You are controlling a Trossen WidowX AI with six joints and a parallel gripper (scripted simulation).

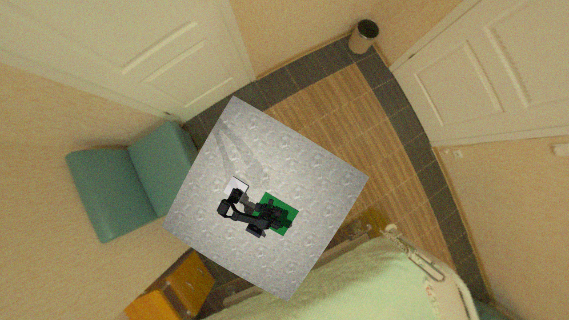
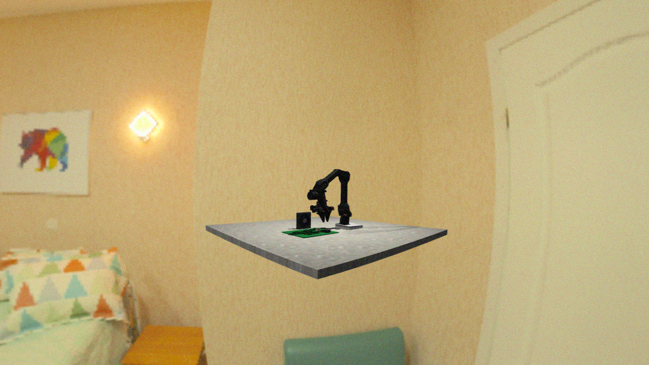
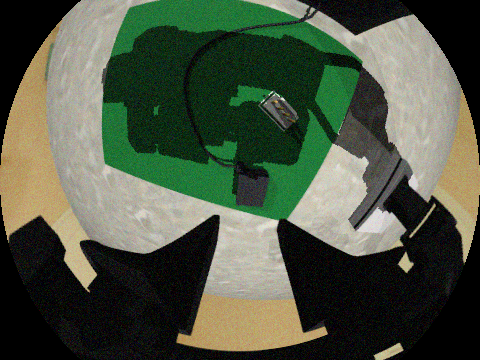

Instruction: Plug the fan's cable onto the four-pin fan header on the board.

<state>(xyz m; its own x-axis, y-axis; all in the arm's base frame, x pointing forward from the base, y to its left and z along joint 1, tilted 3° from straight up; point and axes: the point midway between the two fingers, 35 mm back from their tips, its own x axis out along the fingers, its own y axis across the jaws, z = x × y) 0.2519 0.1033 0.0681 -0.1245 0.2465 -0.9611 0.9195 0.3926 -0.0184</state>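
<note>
Right now the dark plug is 6 cm below my gripper tip, 1 cm to the left of it and 1 cm behind it. The rest, counted from my gripper tip: black fan: 23 cm to the right, 4 cm ahead, 2 cm below; then green board: 9 cm below, 8 cm ahead, 6 cm to the right; then fan header: 8 cm to the right, 7 cm below, 1 cm ahead.
</note>
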